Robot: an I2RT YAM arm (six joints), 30 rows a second.
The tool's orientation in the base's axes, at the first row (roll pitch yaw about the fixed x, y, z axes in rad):
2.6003, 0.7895, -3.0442
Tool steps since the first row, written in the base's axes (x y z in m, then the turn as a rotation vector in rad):
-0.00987, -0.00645, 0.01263, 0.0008, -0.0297, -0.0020
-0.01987, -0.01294, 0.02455, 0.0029, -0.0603, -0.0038
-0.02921, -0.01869, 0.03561, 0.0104, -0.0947, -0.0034
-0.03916, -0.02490, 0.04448, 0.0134, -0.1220, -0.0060
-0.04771, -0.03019, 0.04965, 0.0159, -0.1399, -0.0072
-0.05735, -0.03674, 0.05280, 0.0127, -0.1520, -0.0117
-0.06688, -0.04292, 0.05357, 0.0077, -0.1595, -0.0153
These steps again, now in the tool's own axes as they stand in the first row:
-0.00161, 0.00373, -0.01679, 0.0029, -0.0254, -0.0153
-0.00262, 0.00722, -0.03326, 0.0048, -0.0520, -0.0306
-0.00353, 0.01071, -0.04841, 0.0016, -0.0833, -0.0463
-0.00243, 0.01331, -0.06284, 0.0032, -0.1079, -0.0587
0.00025, 0.01468, -0.07374, 0.0035, -0.1241, -0.0668
0.00522, 0.01479, -0.08474, 0.0098, -0.1342, -0.0728
0.01178, 0.01428, -0.09403, 0.0164, -0.1394, -0.0777

